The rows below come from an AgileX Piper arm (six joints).
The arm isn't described. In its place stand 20 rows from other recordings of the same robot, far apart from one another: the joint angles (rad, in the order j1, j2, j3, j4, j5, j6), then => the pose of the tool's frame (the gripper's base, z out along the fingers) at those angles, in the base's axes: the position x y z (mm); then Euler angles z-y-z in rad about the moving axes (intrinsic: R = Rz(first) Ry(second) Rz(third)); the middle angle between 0 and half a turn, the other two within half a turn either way.
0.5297 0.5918 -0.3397 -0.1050 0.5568 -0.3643 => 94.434, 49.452, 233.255, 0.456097, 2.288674, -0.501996
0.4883 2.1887 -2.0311 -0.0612 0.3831 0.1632 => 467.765, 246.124, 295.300, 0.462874, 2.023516, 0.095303
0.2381 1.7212 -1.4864 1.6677 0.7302 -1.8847 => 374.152, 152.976, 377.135, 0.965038, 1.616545, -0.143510
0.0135 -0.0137 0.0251 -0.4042 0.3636 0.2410 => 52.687, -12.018, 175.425, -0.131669, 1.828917, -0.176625
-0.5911 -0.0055 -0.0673 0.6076 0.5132 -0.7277 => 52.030, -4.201, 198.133, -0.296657, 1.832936, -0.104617
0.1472 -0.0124 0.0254 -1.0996 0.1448 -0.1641 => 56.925, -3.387, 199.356, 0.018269, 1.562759, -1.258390
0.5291 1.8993 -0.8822 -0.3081 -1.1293 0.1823 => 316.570, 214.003, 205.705, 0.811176, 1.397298, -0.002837
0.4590 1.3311 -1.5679 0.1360 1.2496 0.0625 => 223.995, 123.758, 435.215, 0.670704, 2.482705, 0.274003
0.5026 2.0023 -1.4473 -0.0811 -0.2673 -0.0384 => 416.243, 231.024, 251.726, 0.524440, 1.772083, -0.112265
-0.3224 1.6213 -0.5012 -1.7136 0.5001 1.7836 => 220.036, -119.042, 133.618, -1.073660, 2.372657, -0.540726
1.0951 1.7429 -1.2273 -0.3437 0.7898 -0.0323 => 182.681, 307.059, 228.486, 0.511707, 2.692161, -0.815477
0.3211 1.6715 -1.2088 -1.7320 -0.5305 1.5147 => 344.779, 162.571, 292.921, 0.894893, 1.973471, 0.005632
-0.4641 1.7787 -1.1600 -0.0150 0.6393 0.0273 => 320.498, -161.341, 199.404, -0.487075, 2.741444, -0.005898
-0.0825 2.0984 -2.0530 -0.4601 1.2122 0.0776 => 455.574, -75.637, 305.053, -0.905404, 2.538549, -0.820656
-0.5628 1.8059 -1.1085 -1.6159 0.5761 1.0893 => 299.412, -247.440, 221.070, -1.222708, 2.049251, -0.878391
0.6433 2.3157 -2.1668 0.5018 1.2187 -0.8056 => 373.946, 331.692, 234.233, 1.637724, 2.572947, 0.295144
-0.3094 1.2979 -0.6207 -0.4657 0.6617 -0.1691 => 195.740, -88.932, 202.662, -0.976832, 2.679553, -1.160960
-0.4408 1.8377 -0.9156 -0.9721 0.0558 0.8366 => 319.469, -155.348, 144.845, -0.511896, 2.435913, -0.188930
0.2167 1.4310 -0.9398 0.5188 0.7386 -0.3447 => 265.993, 89.666, 254.302, 0.854892, 2.546785, 0.605684
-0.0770 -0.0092 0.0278 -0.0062 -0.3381 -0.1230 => 49.353, -3.620, 234.135, -0.074761, 1.164100, -0.129735
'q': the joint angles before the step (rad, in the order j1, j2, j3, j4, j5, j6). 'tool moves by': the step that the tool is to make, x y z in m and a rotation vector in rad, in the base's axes. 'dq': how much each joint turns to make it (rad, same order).
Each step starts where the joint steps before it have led.
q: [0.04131, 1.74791, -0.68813, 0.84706, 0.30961, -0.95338]
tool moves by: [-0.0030, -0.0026, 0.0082, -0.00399, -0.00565, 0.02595]
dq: [-0.01229, -0.03390, 0.00137, -0.05451, 0.03205, 0.02200]
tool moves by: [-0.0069, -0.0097, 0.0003, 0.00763, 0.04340, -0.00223]
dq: [-0.04221, -0.01416, 0.01187, -0.05339, 0.05372, 0.02768]
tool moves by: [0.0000, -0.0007, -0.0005, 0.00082, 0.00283, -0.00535]
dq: [-0.00254, 0.00172, 0.00014, -0.00069, 0.00003, 0.00370]
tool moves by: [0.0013, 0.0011, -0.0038, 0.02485, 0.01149, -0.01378]
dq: [-0.00221, 0.01827, -0.00214, 0.05346, 0.00614, -0.03220]
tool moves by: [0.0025, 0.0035, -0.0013, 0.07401, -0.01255, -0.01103]
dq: [-0.00903, 0.01527, -0.00002, 0.17597, 0.02954, -0.14418]
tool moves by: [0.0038, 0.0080, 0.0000, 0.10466, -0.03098, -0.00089]
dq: [-0.00049, 0.01857, 0.00026, 0.22650, 0.05527, -0.18653]
